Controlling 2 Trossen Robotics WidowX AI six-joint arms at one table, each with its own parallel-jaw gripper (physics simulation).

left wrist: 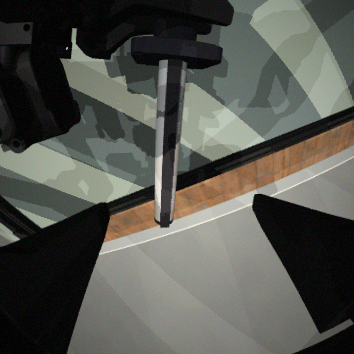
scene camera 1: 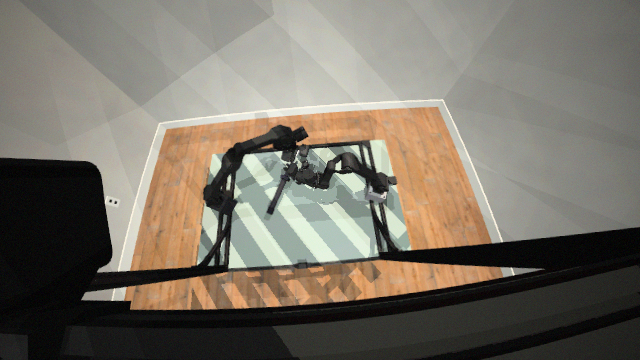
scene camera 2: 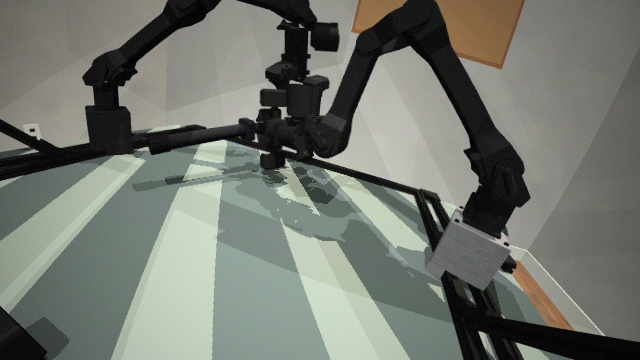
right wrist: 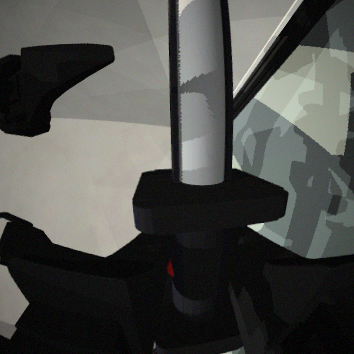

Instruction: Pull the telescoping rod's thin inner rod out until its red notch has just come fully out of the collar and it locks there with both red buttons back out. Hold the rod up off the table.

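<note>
The rod's dark outer tube (scene camera 1: 278, 194) (scene camera 2: 205, 134) is nearly level above the table, its shadow lying apart below. My right gripper (scene camera 2: 265, 128) (right wrist: 193, 215) is shut on the collar. The collar's flange (left wrist: 176, 52) (right wrist: 210, 202) sits just beyond the fingers. The silver inner rod (left wrist: 168, 135) (right wrist: 202, 110) sticks out of it. One red button (right wrist: 170, 268) shows at the collar's side; the other is hidden. No red notch shows. My left gripper (left wrist: 182, 205) is open and empty, its fingers apart on either side of the inner rod's tip in its wrist view.
A black frame rail (scene camera 2: 367, 176) (left wrist: 225, 158) runs along the table's far edge. The right arm's grey base block (scene camera 2: 470, 252) stands on the side rail at the right. In both scene views the two wrists are close together around the rod. A left finger (right wrist: 75, 56) is beside the inner rod.
</note>
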